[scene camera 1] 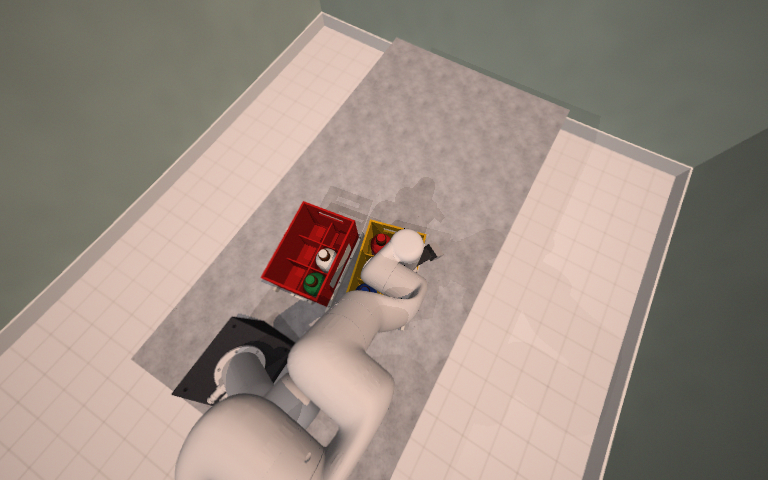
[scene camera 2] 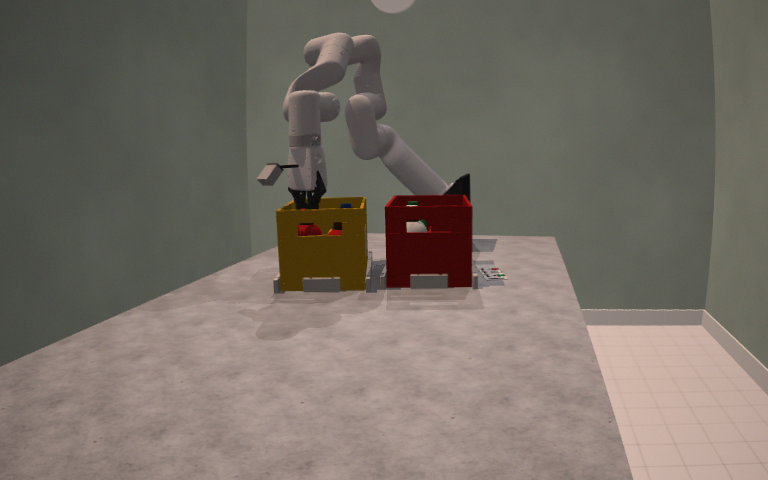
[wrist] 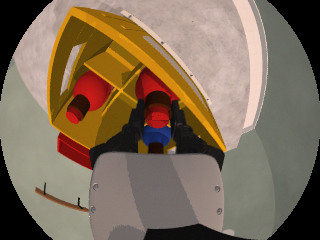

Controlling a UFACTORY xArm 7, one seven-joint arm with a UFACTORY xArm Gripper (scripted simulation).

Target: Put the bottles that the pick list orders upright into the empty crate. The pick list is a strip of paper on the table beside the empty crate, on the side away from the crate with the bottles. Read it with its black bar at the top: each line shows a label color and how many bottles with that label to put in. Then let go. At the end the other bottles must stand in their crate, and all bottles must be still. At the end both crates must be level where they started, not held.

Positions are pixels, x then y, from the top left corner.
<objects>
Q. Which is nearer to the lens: the yellow crate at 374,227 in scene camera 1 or the red crate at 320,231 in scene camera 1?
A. The yellow crate.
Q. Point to a yellow crate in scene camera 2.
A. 345,256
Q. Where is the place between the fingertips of the gripper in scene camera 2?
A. At 307,220
</objects>
